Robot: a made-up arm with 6 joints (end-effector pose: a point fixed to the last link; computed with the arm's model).
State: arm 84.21 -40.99 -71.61 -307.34 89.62 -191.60
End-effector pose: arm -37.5 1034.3 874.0 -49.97 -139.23 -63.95
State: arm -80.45 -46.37 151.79 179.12 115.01 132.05
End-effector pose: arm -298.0 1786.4 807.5 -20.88 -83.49 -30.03
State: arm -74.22 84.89 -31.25 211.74 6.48 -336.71
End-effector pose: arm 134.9 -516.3 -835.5 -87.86 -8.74 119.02
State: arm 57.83 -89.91 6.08 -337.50 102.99 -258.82
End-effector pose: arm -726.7 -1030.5 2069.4 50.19 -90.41 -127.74
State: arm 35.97 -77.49 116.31 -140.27 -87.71 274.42
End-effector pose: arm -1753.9 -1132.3 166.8 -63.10 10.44 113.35
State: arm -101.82 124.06 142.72 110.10 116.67 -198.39
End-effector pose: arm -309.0 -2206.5 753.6 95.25 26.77 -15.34
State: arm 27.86 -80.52 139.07 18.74 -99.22 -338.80
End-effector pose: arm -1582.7 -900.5 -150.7 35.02 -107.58 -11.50
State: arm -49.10 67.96 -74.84 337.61 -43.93 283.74
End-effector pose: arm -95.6 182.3 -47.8 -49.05 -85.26 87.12
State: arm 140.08 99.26 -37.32 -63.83 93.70 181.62
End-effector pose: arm -58.9 257.4 -709.7 104.58 84.59 16.60
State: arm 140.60 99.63 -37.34 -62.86 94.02 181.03
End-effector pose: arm -56.9 251.5 -710.8 103.69 86.18 16.31
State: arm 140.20 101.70 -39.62 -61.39 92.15 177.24
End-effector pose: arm 19.1 187.5 -680.0 102.24 84.47 11.63
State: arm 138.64 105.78 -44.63 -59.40 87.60 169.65
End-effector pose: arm 169.4 55.0 -587.1 100.81 77.24 2.26
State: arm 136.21 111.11 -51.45 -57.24 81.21 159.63
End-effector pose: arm 333.9 -115.0 -413.4 100.44 63.95 -8.48
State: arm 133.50 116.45 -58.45 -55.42 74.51 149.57
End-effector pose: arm 449.4 -268.2 -188.6 101.08 47.44 -16.44
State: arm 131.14 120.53 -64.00 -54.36 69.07 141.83
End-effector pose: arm 499.5 -366.2 13.6 101.91 32.86 -20.14
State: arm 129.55 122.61 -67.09 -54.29 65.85 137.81
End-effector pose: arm 509.9 -410.2 131.4 102.53 24.07 -20.97
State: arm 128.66 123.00 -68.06 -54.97 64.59 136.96
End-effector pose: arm 507.6 -423.6 167.1 102.99 20.74 -20.78
